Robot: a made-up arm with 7 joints.
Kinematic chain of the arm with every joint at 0, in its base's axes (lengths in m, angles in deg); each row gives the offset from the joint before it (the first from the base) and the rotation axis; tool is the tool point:
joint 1: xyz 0 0 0.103 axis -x
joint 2: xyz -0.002 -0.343 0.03 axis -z
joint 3: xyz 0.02 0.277 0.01 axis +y
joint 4: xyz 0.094 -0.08 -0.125 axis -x
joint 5: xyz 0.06 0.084 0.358 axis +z
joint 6: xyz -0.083 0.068 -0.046 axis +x
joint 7: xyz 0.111 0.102 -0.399 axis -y
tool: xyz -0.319 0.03 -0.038
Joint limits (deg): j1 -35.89..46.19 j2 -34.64..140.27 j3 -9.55..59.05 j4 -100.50..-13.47 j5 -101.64..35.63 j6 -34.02..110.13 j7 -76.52..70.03
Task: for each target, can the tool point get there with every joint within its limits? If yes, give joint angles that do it. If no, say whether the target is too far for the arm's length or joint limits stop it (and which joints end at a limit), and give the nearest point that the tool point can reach.
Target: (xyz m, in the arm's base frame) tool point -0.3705 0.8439 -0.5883
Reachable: no: joint limits stop it (at a limit: joint 1, joint 2, joint 4, joint 7) | nearest point -0.2091 0.5732 -0.3277 | short by 0.409 m
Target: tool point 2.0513 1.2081 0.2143
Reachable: no: too far | nearest point 0.9238 0.4258 0.3001 | short by 1.375 m
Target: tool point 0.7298 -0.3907 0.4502
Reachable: yes | joints 5.62 -12.96 5.12 -89.52 -81.20 89.84 7.11
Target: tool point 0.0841 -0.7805 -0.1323
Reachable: yes | joints -24.35 112.92 29.86 -69.37 -77.95 -1.46 -36.95
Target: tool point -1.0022 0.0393 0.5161
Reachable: no: joint limits stop it (at a limit: joint 1, joint 2, joint 4, joint 6, joint 7) | nearest point -0.8969 -0.0157 0.5504 | short by 0.124 m
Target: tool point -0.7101 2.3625 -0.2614
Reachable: no: too far | nearest point -0.2355 0.8498 0.1411 | short by 1.636 m
